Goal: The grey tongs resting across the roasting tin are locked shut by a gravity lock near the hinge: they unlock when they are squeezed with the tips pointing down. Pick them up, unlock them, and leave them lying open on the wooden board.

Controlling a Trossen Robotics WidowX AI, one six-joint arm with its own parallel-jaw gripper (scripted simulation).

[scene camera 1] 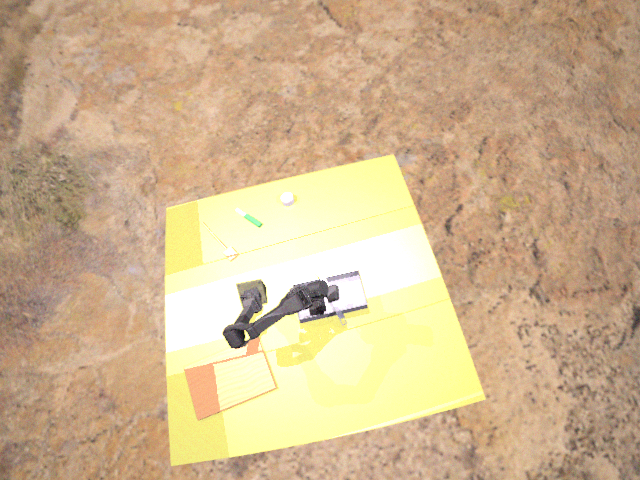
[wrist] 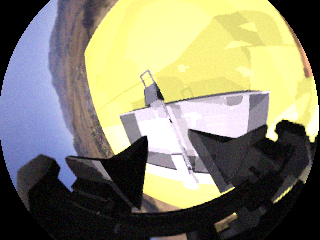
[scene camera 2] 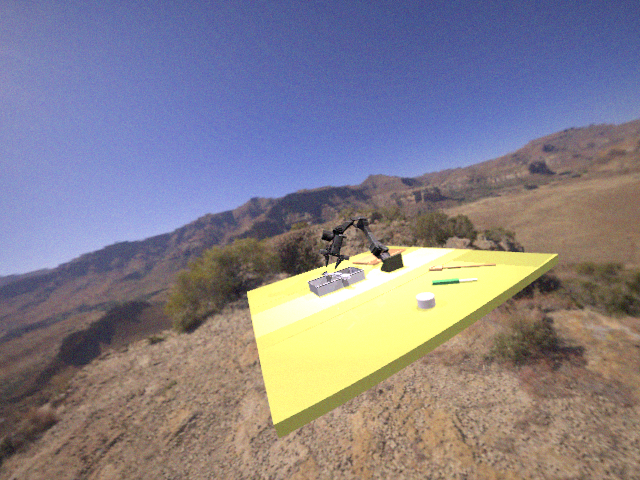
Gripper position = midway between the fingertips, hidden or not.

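My gripper (wrist: 168, 135) is visible. Present as well: a wooden board (scene camera 1: 231, 377) and a grey roasting tin (scene camera 1: 352, 294). The wrist view likewise shows the tin (wrist: 235, 113), and scene camera 2 shows the tin (scene camera 2: 324, 285).
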